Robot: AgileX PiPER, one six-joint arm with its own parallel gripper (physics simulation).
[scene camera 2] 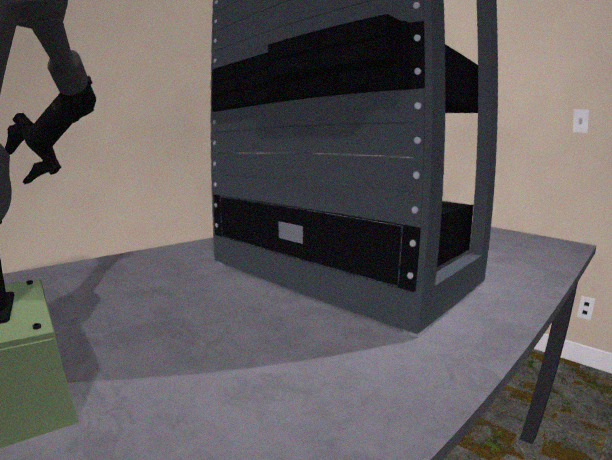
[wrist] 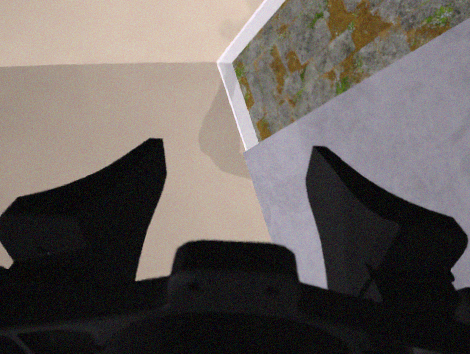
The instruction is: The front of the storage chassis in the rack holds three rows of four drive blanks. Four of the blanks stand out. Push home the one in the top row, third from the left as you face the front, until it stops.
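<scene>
The rack stands on the table, right of centre in the scene view. A black unit fills a wide bay in its upper part. Its front is very dark, so rows, single drive blanks and any that stand out cannot be made out. Whether this is the storage chassis I cannot tell for sure. The wrist view does not show the rack. My gripper is open and empty, at the far left of the scene view, well apart from the rack. Wall, floor and table show beyond its fingertips in the wrist view.
A lower black unit with a grey label sits near the rack's foot. A green block stands at the left on the grey table. The table's edge runs along the right. A beige wall stands behind.
</scene>
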